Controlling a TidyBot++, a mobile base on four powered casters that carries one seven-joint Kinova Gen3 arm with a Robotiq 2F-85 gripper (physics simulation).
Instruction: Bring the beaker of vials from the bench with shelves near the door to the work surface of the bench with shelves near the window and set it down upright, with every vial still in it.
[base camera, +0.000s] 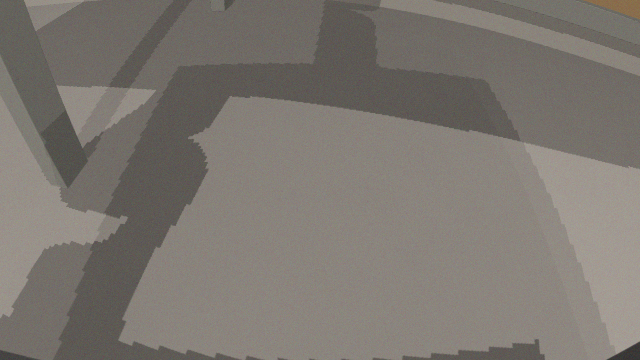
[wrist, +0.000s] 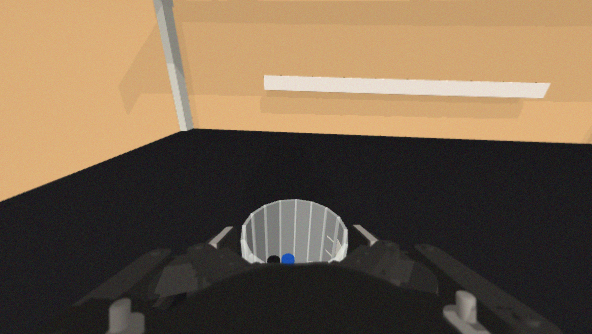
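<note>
The clear beaker (wrist: 295, 227) stands upright on the black work surface (wrist: 375, 175) in the wrist view, at the lower middle. A black vial cap (wrist: 273, 259) and a blue vial cap (wrist: 288, 259) show inside it; its lower part and any other vials are hidden behind the gripper body. My gripper (wrist: 293, 238) is open, with one fingertip on each side of the beaker and a small gap between each fingertip and the beaker wall. The beaker does not show in the base camera view.
In the wrist view a grey upright post (wrist: 175, 70) stands at the back left corner of the surface, and a white shelf board (wrist: 400, 87) runs along the tan wall behind. In the base camera view a grey bench leg (base camera: 45, 100) meets the floor (base camera: 350, 225) at the left.
</note>
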